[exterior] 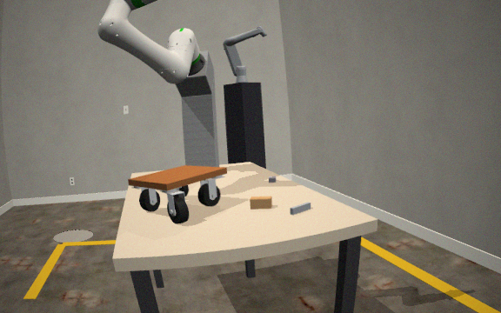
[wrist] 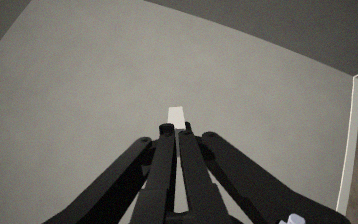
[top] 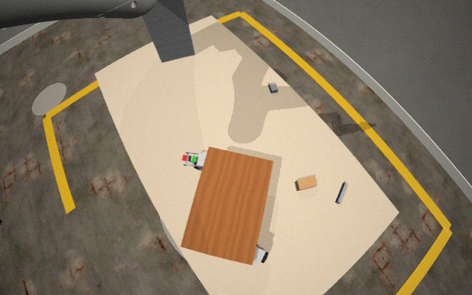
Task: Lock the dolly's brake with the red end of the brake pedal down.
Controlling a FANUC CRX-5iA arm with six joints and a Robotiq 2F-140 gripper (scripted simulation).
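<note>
The brake pedal lies 610 mm behind my hand, 140 mm to the right of it and 880 mm below it. Also, from my hand: small grey block (470 mm behind, 310 mm to the left, 960 mm below); dark grey bar (70 mm behind, 960 mm below); tan block (220 mm behind, 30 mm to the right, 950 mm below).
</note>
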